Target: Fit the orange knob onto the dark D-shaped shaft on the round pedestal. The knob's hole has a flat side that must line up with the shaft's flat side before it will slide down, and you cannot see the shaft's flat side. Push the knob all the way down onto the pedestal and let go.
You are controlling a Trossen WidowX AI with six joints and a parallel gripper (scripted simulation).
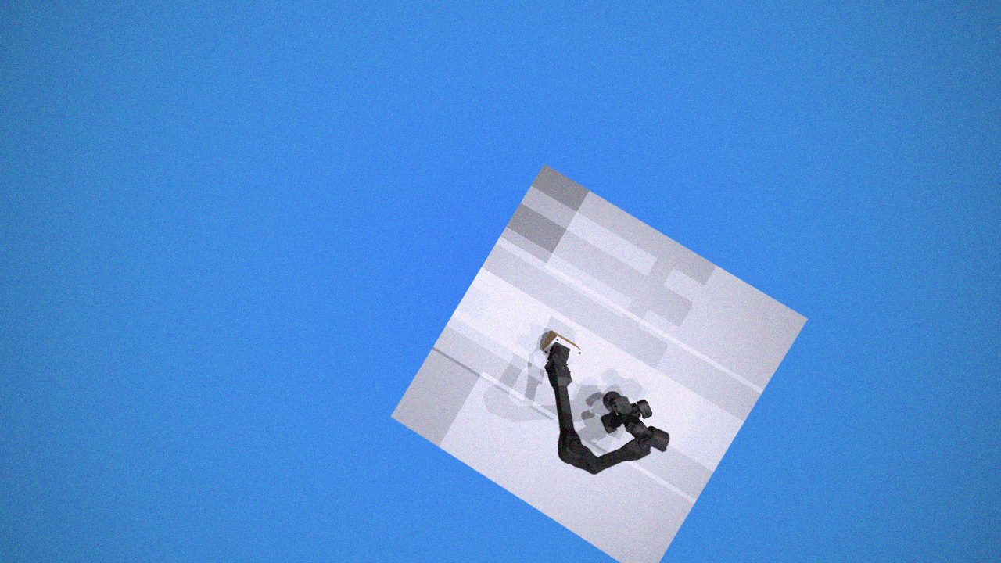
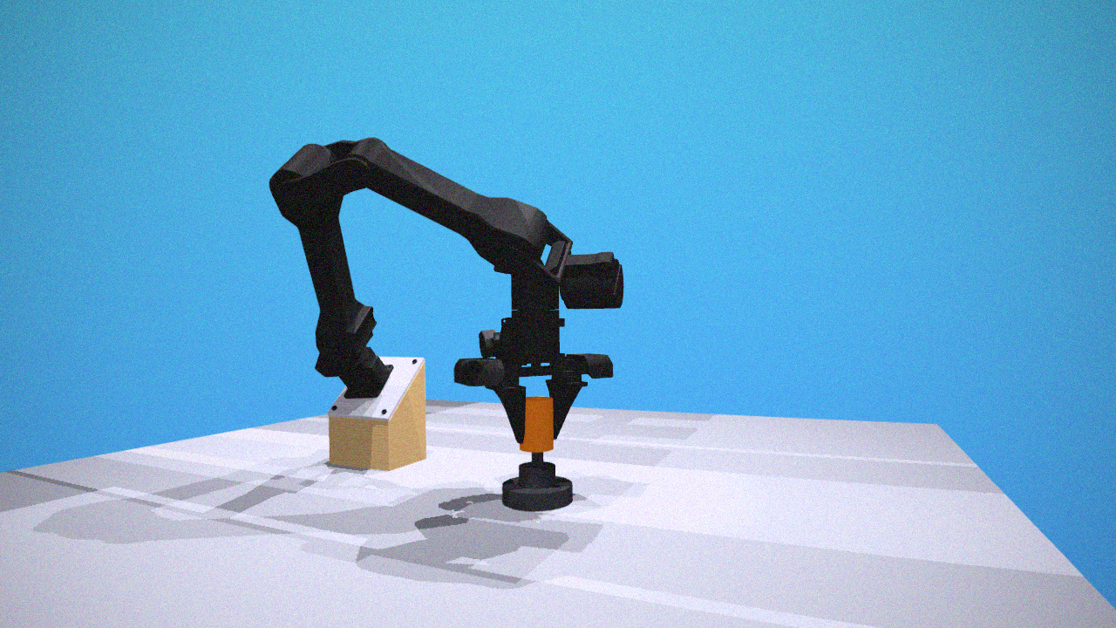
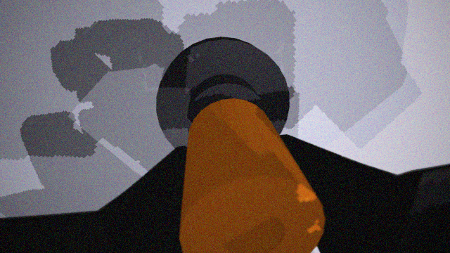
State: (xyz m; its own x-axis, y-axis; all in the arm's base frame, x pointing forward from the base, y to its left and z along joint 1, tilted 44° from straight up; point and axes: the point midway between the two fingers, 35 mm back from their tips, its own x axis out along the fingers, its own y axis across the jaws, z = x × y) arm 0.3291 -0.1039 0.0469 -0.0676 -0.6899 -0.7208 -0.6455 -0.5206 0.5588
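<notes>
My gripper tip is now 2 cm below the orange knob. Round my gripper tip: pedestal: 4 cm below.
</notes>
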